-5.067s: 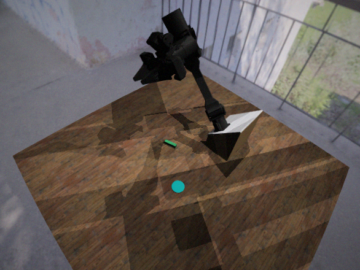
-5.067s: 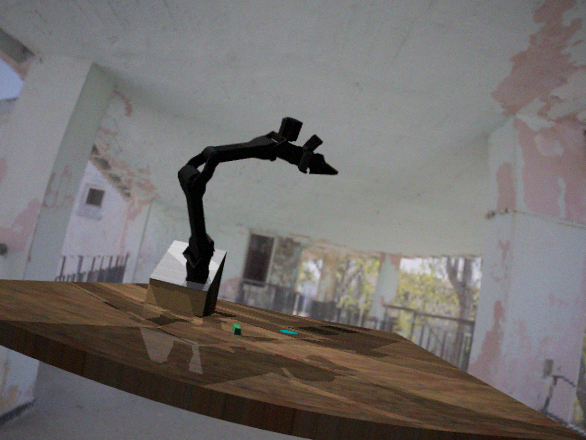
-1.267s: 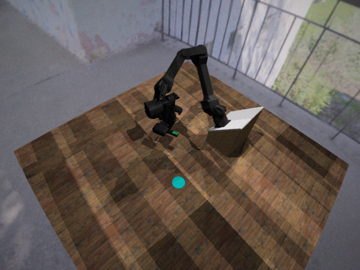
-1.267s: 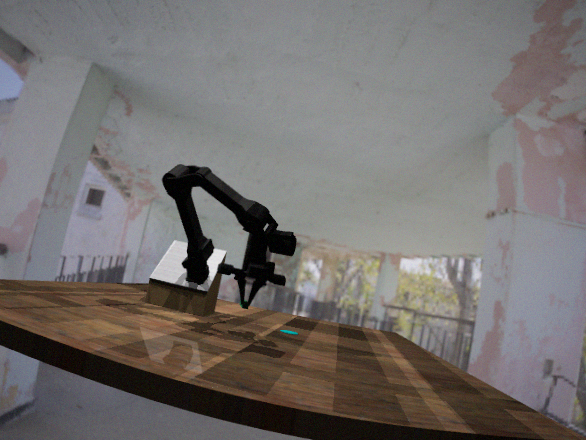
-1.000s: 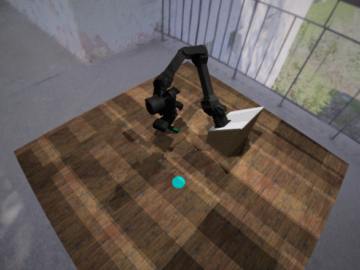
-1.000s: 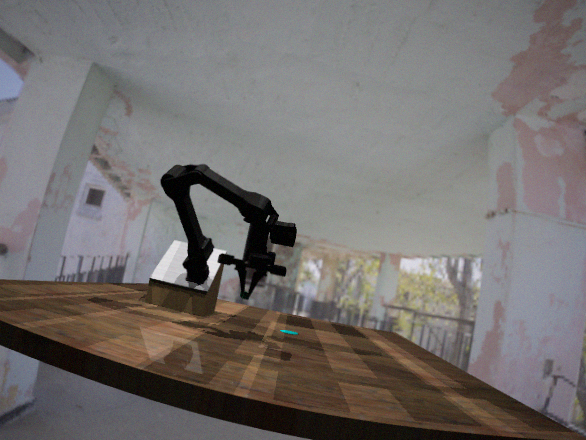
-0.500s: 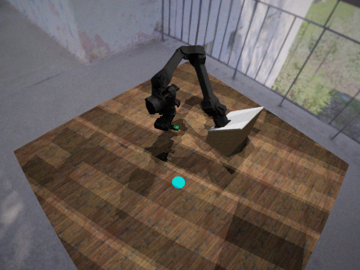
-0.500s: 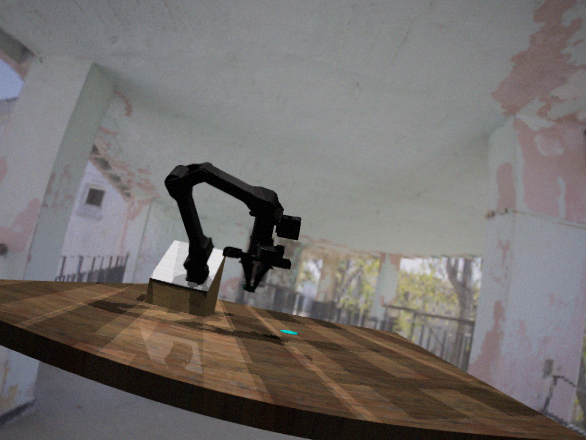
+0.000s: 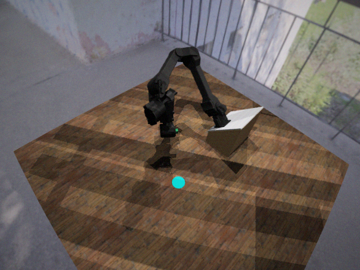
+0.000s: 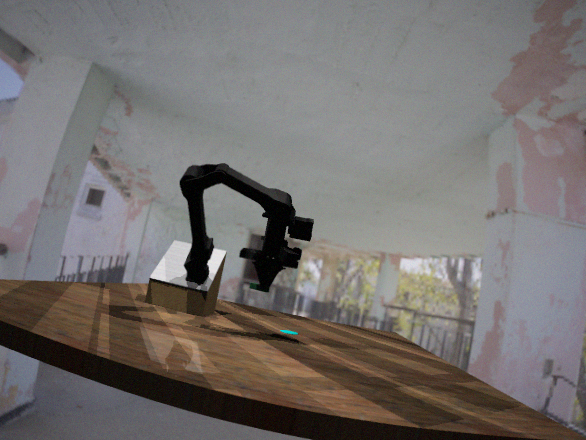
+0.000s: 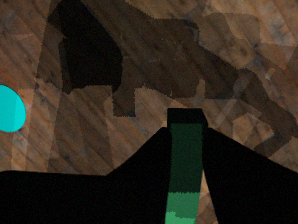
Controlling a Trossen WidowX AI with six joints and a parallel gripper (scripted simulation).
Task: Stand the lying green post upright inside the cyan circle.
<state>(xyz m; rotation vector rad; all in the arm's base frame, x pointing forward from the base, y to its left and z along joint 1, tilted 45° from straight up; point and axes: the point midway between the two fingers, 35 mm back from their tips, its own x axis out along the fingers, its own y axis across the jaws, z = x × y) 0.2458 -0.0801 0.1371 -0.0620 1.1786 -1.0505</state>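
Right now my gripper tip is 20 mm past the green post and 10 mm to the right of it. From my gripper tip the other things lie so: cyan circle: 180 mm to the left, 130 mm below, 90 mm ahead.
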